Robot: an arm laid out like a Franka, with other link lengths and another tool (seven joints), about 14 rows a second.
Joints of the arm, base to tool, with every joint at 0 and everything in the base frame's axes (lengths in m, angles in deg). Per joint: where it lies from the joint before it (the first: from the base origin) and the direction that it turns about. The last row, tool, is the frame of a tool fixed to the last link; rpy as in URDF.
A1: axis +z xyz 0 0 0.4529
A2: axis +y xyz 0 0 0
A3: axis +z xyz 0 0 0.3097
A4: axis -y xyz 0.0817 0 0
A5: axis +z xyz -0.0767 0 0.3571
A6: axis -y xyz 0 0 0
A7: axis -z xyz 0.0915 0 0
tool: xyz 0.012 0.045 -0.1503 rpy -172.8 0 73.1
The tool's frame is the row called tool.
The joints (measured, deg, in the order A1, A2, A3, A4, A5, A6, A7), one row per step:
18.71, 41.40, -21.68, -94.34, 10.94, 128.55, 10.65
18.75, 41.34, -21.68, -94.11, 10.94, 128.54, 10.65
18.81, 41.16, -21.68, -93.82, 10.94, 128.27, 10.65
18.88, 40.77, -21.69, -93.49, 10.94, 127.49, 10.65
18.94, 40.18, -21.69, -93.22, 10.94, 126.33, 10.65
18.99, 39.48, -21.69, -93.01, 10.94, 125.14, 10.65
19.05, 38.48, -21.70, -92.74, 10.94, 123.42, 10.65
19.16, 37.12, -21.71, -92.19, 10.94, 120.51, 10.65
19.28, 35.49, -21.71, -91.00, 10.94, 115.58, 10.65
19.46, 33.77, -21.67, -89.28, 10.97, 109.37, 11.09
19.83, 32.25, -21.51, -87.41, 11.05, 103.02, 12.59
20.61, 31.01, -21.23, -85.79, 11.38, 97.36, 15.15
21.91, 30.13, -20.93, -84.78, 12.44, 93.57, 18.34
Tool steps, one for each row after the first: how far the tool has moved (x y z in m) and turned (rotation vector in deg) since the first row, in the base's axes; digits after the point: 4 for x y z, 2 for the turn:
0.0015, 0.0010, 0.0023, 0.03, -0.27, 0.10
0.0029, 0.0025, 0.0059, 0.12, -0.45, 0.20
0.0036, 0.0042, 0.0113, 0.33, -0.37, 0.26
0.0034, 0.0061, 0.0179, 0.63, -0.04, 0.27
0.0029, 0.0077, 0.0253, 0.97, 0.27, 0.26
0.0018, 0.0098, 0.0357, 1.46, 0.76, 0.22
-0.0006, 0.0133, 0.0503, 2.17, 1.83, 0.21
-0.0057, 0.0185, 0.0696, 3.17, 4.03, 0.24
-0.0127, 0.0256, 0.0923, 4.27, 6.89, 0.02
-0.0208, 0.0356, 0.1141, 5.14, 9.92, -0.88
-0.0297, 0.0505, 0.1322, 5.77, 12.79, -2.34
-0.0371, 0.0713, 0.1446, 6.53, 14.77, -4.06

